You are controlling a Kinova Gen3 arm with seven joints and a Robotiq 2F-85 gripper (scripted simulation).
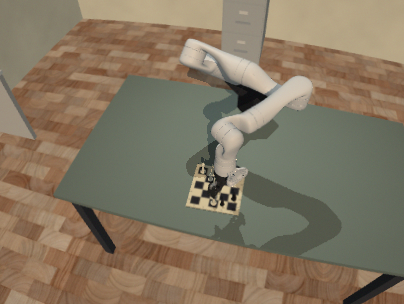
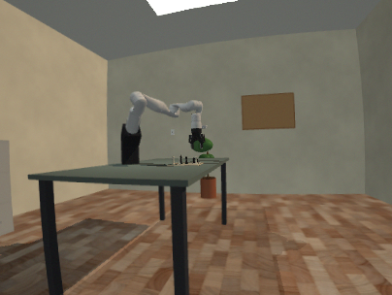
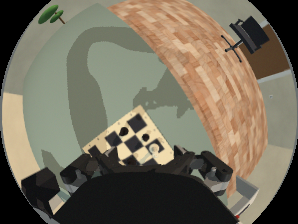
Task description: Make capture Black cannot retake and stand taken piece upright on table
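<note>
My hand is 10 cm above the black piece. From my hand the other things lie so: white chess piece 14 cm behind, 11 cm to the right, 8 cm below; chessboard 7 cm behind, 4 cm to the right, 11 cm below; white piece 3 cm to the right, 9 cm below.
</note>
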